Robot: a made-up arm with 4 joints. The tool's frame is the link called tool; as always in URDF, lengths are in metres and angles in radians.
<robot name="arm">
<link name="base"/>
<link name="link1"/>
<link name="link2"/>
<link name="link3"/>
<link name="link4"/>
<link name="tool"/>
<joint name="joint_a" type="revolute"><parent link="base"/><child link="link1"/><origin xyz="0 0 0.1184" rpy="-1.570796 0 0"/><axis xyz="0 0 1"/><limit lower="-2.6" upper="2.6" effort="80" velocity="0.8"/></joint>
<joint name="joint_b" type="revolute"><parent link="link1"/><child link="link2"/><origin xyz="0.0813 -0.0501 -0.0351" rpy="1.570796 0 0"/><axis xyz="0 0 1"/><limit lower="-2.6" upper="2.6" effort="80" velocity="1.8"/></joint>
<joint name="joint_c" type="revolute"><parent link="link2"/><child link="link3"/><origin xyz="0.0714 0.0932 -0.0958" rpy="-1.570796 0 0"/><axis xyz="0 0 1"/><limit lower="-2.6" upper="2.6" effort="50" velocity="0.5"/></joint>
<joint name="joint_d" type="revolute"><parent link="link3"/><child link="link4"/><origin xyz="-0.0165 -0.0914 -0.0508" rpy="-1.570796 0 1.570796"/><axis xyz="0 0 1"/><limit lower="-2.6" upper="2.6" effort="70" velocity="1.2"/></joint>
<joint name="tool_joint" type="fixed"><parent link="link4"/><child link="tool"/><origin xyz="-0.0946 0.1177 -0.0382" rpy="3.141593 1.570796 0"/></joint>
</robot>
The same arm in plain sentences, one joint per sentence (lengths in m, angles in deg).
The arm has four revolute joints in a row. What follows holds with every joint at zero, and every direction is one of the base frame's.
The first joint sits 0.1184 m along +z from the base frame's origin and turns about +y, from -148.97 to 148.97 deg.
The second joint sits 0.0813 m along +x and 0.0351 m along -y and 0.0501 m along +z from the first joint and turns about +z, from -148.97 to 148.97 deg.
The third joint sits 0.0714 m along +x and 0.0932 m along +y and 0.0958 m along -z from the second joint and turns about +y, from -148.97 to 148.97 deg.
The fourth joint sits 0.0165 m along -x and 0.0508 m along -y and 0.0914 m along +z from the third joint and turns about -x, from -148.97 to 148.97 deg.
The tool frame, which is the frame that the pose is given for, sits 0.0382 m along +x and 0.1177 m along -y and 0.0946 m along +z from the fourth joint; its axes are the base frame's turned by roll 0, pitch 0 and yaw 0 deg (as in URDF: about the fixed x, then y, then z).

